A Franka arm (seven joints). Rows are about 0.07 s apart.
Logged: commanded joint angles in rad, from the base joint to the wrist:
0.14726 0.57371 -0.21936 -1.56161 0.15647 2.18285 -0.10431
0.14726 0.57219 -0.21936 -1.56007 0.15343 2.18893 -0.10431
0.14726 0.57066 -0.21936 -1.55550 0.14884 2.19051 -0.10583
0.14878 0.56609 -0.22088 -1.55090 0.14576 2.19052 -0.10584
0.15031 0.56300 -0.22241 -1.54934 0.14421 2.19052 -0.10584
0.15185 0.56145 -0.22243 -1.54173 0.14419 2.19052 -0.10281
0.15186 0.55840 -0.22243 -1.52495 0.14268 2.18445 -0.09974
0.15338 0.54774 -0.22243 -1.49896 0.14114 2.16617 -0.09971
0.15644 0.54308 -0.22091 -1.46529 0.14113 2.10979 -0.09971
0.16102 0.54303 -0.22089 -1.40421 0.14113 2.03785 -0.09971
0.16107 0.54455 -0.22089 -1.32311 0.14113 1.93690 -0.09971
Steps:
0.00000 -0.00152 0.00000 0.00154 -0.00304 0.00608 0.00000
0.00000 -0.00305 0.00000 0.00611 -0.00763 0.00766 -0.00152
0.00152 -0.00762 -0.00152 0.01071 -0.01071 0.00767 -0.00153
0.00305 -0.01071 -0.00305 0.01227 -0.01226 0.00767 -0.00153
0.00459 -0.01226 -0.00307 0.01988 -0.01228 0.00767 0.00150
0.00460 -0.01531 -0.00307 0.03666 -0.01379 0.00160 0.00457
0.00612 -0.02597 -0.00307 0.06265 -0.01533 -0.01668 0.00460
0.00918 -0.03063 -0.00155 0.09632 -0.01534 -0.07306 0.00460
0.01376 -0.03068 -0.00153 0.15740 -0.01534 -0.14500 0.00460
0.01381 -0.02916 -0.00153 0.23850 -0.01534 -0.24595 0.00460

